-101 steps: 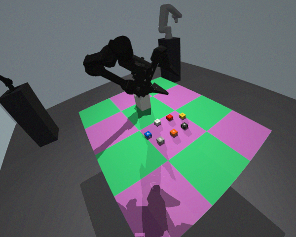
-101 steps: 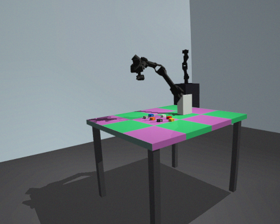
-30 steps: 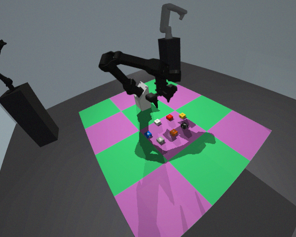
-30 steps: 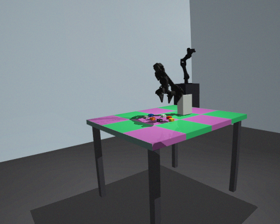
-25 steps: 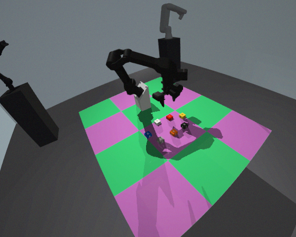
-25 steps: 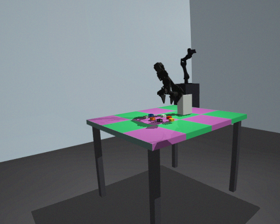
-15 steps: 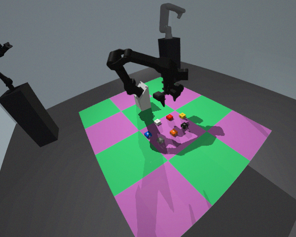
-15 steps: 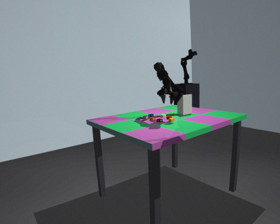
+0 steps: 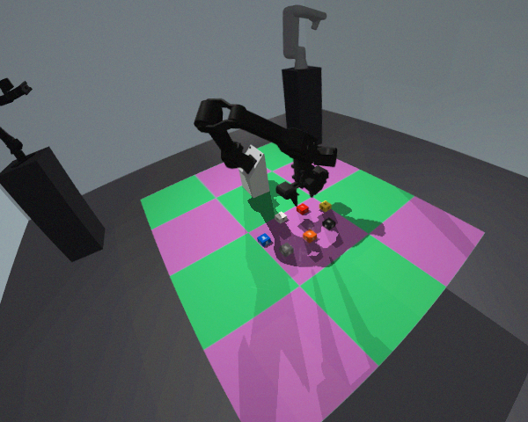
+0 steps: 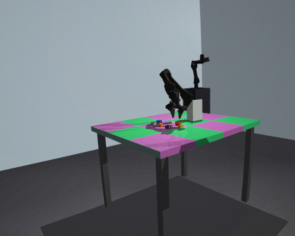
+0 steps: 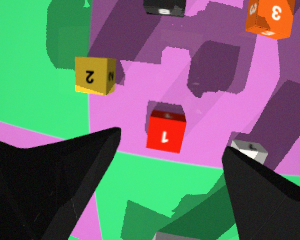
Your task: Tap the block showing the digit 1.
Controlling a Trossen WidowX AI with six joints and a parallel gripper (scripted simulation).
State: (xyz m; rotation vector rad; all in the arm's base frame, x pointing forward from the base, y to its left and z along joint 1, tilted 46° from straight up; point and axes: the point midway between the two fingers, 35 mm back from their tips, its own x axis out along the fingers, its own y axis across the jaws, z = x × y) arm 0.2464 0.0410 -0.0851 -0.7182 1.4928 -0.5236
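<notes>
My gripper tip is now 1 cm past the red block and 5 cm above it. Also, from my gripper tip: black block (10 cm ahead, 3 cm to the left, 5 cm below); then yellow block (2 cm ahead, 8 cm to the left, 5 cm below); then white block (2 cm behind, 9 cm to the right, 5 cm below).
</notes>
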